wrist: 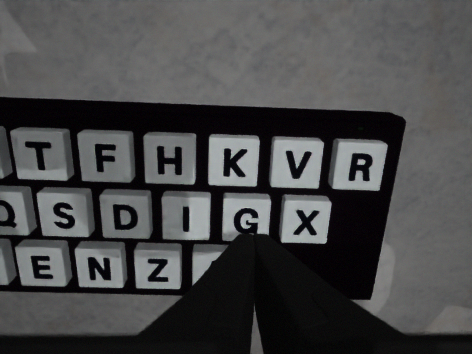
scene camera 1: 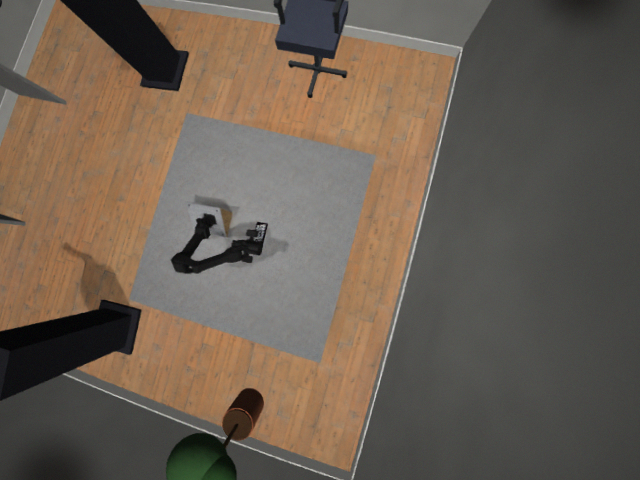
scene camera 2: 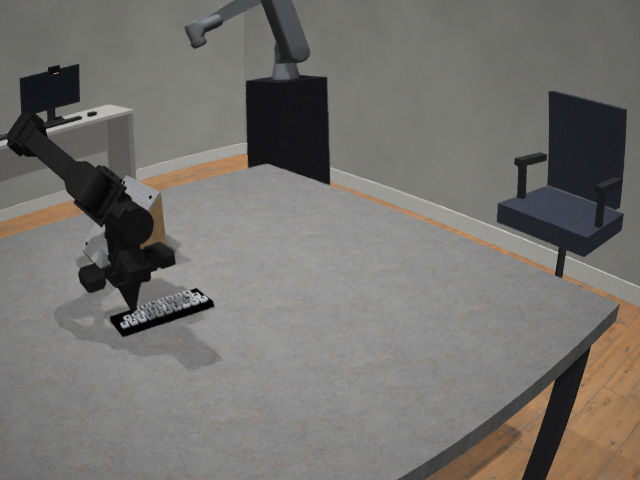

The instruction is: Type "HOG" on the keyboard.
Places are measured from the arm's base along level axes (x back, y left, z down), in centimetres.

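Pixels of known places: gripper, fingertip midpoint: (wrist: 252, 247) (scene camera 2: 133, 310); arm's base at its link origin: (scene camera 1: 210, 218).
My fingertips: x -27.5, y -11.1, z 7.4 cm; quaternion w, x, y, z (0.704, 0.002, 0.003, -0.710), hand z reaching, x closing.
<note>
For each thing: its top centre in the pictures, then the offset to it from my fingertips. Level surfaces: height alone.
- black keyboard at its top centre: (wrist: 78, 216) (scene camera 2: 159, 306) (scene camera 1: 258, 238) dz +0.5, dx -0.8, dy +5.4 cm
- G key at its top centre: (wrist: 246, 221) dz +0.5, dx -0.6, dy +0.2 cm
- H key at its top centre: (wrist: 169, 161) dz +0.5, dx -2.6, dy +2.5 cm
- Z key at its top centre: (wrist: 157, 270) dz +0.5, dx +1.2, dy +3.1 cm
- X key at its top centre: (wrist: 306, 223) dz +0.5, dx -0.6, dy -1.7 cm
- I key at its top centre: (wrist: 185, 219) dz +0.5, dx -0.7, dy +2.1 cm
- K key at its top centre: (wrist: 233, 163) dz +0.5, dx -2.5, dy +0.6 cm
- table at its surface level: dz +2.3 cm
The black keyboard (scene camera 1: 262, 250) (scene camera 2: 170, 318) (wrist: 350, 270) with pale lettered keys lies on the grey table. My gripper (scene camera 2: 133, 307) (wrist: 252, 247) is shut with nothing between the fingers and points down over one end of the keyboard. In the wrist view the fingertips overlap the lower edge of the G key (wrist: 246, 215); whether they touch it I cannot tell. The H key (wrist: 170, 159) is in the upper row, up and left of the tips. No O key shows in the wrist view. The fingers partly hide a key right of the Z key (wrist: 158, 267).
The X key (wrist: 306, 220) is right of G, the I key (wrist: 186, 215) left of it, and the K key (wrist: 234, 156) above. A white and wood wedge-shaped stand (scene camera 1: 226, 219) (scene camera 2: 158, 219) is on the table (scene camera 1: 289, 180) (scene camera 2: 361, 310) by the arm's base.
</note>
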